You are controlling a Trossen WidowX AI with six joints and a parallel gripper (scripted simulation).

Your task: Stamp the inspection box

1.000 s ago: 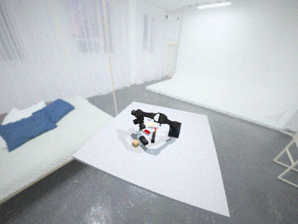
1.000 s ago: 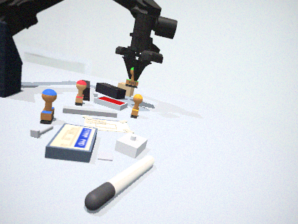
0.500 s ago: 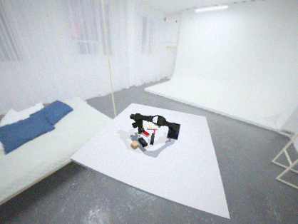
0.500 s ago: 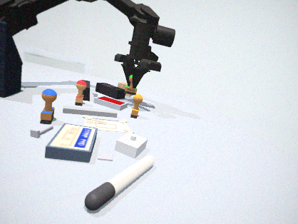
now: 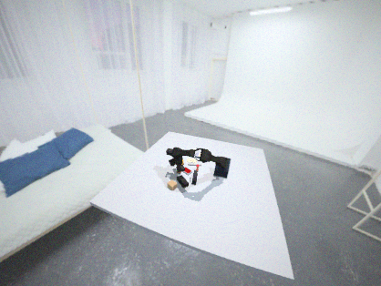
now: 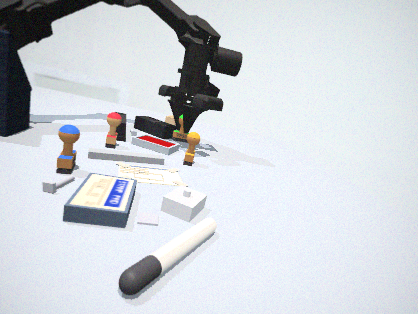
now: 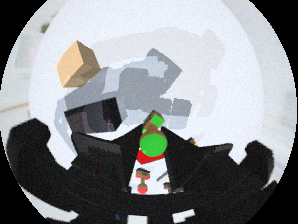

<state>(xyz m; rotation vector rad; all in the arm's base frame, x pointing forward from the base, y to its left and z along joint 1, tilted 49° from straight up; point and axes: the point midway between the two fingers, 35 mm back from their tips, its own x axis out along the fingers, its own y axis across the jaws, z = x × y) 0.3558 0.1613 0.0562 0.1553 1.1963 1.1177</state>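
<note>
The red ink pad lies 50 mm behind my gripper tip, 60 mm to the right of it and 30 mm below it. From my gripper tip the other things lie so: green-topped stamp: right at my gripper tip; orange-topped stamp: 20 mm ahead, 120 mm to the right, 20 mm below; black box: 70 mm behind, 90 mm to the left, 20 mm below.
</note>
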